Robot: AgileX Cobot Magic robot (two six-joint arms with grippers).
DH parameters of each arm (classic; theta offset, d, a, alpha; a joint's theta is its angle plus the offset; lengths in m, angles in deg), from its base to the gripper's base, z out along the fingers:
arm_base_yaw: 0 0.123 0 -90
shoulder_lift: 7.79 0 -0.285 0
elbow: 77.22 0 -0.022 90
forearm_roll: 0 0.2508 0 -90
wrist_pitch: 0 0 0.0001 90
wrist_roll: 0 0.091 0 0
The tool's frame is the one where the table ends.
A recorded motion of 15 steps. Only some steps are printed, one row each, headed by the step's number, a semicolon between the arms.
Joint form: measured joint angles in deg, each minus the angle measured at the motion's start. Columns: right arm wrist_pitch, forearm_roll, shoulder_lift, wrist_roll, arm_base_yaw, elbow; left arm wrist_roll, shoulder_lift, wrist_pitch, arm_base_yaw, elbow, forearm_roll.
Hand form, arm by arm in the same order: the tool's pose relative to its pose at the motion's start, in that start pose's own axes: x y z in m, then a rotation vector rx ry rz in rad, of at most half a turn. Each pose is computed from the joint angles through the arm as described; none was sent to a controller.
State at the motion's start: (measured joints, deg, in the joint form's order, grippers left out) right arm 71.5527 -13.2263 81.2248 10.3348 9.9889 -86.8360; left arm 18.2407 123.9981 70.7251 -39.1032 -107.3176 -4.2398
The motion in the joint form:
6: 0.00 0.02 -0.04 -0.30 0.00 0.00; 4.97 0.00 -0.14 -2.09 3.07 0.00
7: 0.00 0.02 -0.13 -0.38 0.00 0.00; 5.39 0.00 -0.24 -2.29 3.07 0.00
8: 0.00 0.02 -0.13 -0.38 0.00 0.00; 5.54 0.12 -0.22 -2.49 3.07 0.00
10: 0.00 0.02 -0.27 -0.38 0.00 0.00; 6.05 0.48 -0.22 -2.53 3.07 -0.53
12: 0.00 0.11 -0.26 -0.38 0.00 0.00; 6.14 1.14 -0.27 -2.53 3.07 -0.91
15: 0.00 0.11 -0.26 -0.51 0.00 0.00; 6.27 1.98 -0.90 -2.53 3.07 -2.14
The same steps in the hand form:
6: 0.0001 0.0000 -0.0003 -0.0004 -0.0006 -0.0050; 0.0040 -0.0172 0.0139 0.0214 0.0493 0.1192
7: 0.0002 -0.0002 -0.0008 -0.0006 -0.0021 -0.0060; 0.0035 -0.0187 0.0140 0.0214 0.0477 0.1300
8: 0.0002 -0.0002 -0.0008 -0.0006 -0.0021 -0.0060; 0.0032 -0.0201 0.0150 0.0227 0.0500 0.1359
10: 0.0004 -0.0004 -0.0017 -0.0008 -0.0045 -0.0055; 0.0028 -0.0210 0.0179 0.0331 0.0529 0.1417
12: 0.0004 -0.0003 -0.0017 -0.0022 -0.0041 -0.0050; 0.0025 -0.0212 0.0231 0.0423 0.0609 0.1400
15: 0.0004 -0.0003 -0.0017 -0.0022 -0.0041 -0.0073; 0.0011 -0.0222 0.0297 0.0618 0.0575 0.1329

